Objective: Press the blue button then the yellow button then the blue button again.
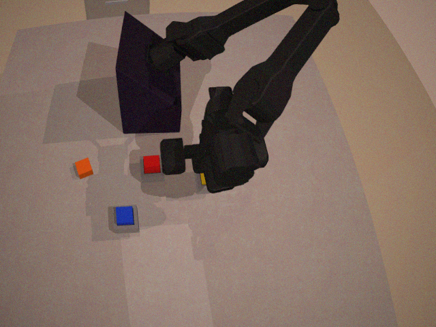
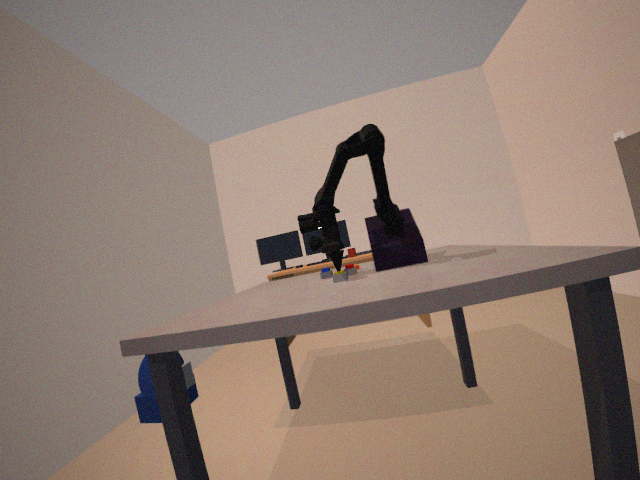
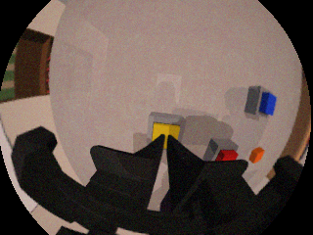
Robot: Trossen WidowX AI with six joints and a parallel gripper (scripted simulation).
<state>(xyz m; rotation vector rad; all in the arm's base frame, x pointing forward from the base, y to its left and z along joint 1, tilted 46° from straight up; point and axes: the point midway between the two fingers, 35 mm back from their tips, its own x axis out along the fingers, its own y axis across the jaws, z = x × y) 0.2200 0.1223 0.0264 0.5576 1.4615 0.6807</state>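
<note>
The yellow button is 10 mm below my gripper tip. The rest, counted from my gripper tip: blue button (80 mm ahead, 160 mm to the right); orange block (30 mm behind, 260 mm to the right, 20 mm below); red button (30 mm behind, 110 mm to the right).
</note>
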